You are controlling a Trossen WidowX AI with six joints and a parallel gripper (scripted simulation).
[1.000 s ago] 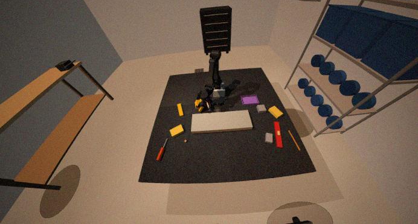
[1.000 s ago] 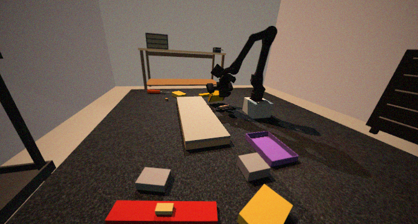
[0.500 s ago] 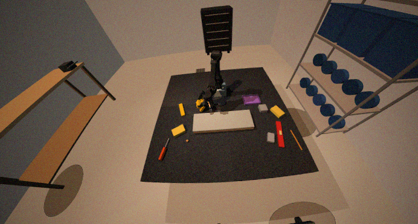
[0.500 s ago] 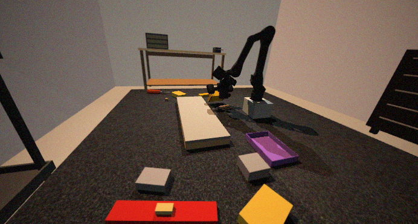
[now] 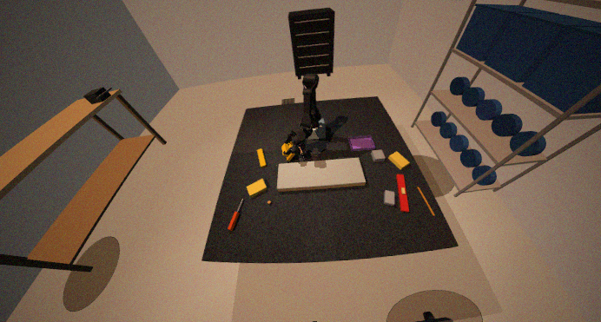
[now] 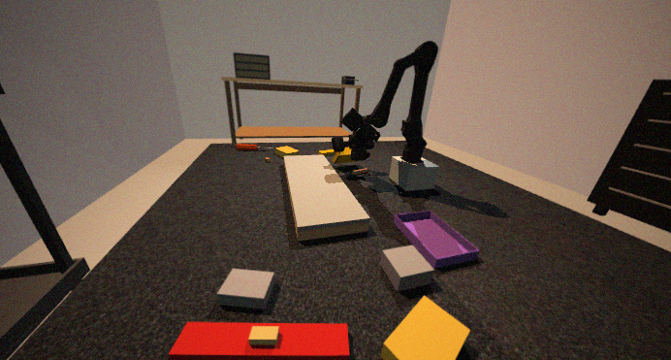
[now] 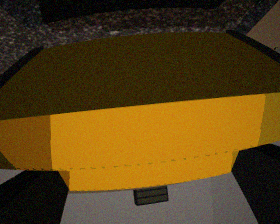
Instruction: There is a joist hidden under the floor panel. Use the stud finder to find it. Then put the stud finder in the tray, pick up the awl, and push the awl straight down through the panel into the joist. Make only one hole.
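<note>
Right now my gripper tip is 1 cm short of the stud finder and 1 cm above it. From my gripper tip the other things lie so: purple tray (2 cm behind, 54 cm to the left, 6 cm below); awl (11 cm to the left, 7 cm below); square indicator window (3 cm ahead, 1 cm to the right).
</note>
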